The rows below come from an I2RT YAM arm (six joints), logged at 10 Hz.
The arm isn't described. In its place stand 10 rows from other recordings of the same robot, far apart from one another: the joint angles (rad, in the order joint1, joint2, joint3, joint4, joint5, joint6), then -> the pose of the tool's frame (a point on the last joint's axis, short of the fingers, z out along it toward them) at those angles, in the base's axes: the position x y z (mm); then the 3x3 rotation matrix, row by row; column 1 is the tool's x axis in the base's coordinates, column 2 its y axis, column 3 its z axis.
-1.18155 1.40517 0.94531 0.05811 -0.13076 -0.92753 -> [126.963 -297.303 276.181], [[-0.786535 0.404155 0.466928], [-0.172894 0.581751 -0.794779], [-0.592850 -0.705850 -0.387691]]
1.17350 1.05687 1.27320 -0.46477 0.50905 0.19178 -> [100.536 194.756 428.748], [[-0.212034 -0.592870 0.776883], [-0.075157 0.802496 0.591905], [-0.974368 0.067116 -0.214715]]
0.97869 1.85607 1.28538 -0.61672 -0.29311 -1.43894 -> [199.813 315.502 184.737], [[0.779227 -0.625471 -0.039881], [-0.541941 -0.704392 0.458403], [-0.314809 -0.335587 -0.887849]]
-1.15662 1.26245 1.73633 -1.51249 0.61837 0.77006 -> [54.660 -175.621 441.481], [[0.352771 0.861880 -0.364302], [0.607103 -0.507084 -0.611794], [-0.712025 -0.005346 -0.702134]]
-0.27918 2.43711 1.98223 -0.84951 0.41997 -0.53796 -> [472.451 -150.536 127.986], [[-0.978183 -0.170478 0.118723], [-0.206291 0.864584 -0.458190], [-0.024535 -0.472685 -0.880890]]
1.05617 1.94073 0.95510 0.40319 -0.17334 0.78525 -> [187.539 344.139 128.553], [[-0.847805 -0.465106 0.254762], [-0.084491 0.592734 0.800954], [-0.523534 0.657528 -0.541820]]
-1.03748 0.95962 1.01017 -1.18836 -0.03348 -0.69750 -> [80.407 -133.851 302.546], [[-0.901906 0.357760 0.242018], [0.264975 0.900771 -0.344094], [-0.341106 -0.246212 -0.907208]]
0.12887 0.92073 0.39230 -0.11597 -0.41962 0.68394 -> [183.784 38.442 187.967], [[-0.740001 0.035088 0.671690], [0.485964 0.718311 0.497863], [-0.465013 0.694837 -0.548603]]
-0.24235 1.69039 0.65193 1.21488 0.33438 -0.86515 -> [320.951 -91.377 213.860], [[-0.300809 0.480115 0.824017], [-0.666315 0.512359 -0.541767], [-0.682303 -0.712024 0.165786]]
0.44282 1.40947 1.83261 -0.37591 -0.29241 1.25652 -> [252.495 131.099 534.487], [[-0.624441 -0.247830 0.740712], [0.711734 0.210077 0.670300], [-0.321727 0.945753 0.045208]]
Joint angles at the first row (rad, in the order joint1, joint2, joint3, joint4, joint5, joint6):
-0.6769, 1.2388, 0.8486, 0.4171, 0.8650, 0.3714
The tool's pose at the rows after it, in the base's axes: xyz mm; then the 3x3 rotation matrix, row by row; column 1 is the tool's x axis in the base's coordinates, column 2 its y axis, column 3 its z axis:
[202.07 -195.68 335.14], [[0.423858 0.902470 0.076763], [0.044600 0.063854 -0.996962], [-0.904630 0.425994 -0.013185]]
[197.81 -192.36 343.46], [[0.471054 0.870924 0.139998], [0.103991 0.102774 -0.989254], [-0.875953 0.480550 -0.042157]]
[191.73 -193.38 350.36], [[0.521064 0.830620 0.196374], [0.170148 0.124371 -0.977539], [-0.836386 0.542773 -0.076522]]
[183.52 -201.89 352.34], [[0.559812 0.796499 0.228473], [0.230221 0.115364 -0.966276], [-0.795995 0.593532 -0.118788]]
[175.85 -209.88 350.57], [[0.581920 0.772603 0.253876], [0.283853 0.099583 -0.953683], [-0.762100 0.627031 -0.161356]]
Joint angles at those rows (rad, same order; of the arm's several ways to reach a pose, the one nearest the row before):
-0.6769, 1.2259, 0.8868, 0.3199, 0.8169, 0.4541
-0.6838, 1.1938, 0.9150, 0.2215, 0.7456, 0.5407
-0.7093, 1.1725, 0.9459, 0.1295, 0.6609, 0.6353
-0.7624, 1.1709, 0.9718, 0.0574, 0.5716, 0.7177
-0.8120, 1.1732, 0.9844, 0.0048, 0.4915, 0.7761

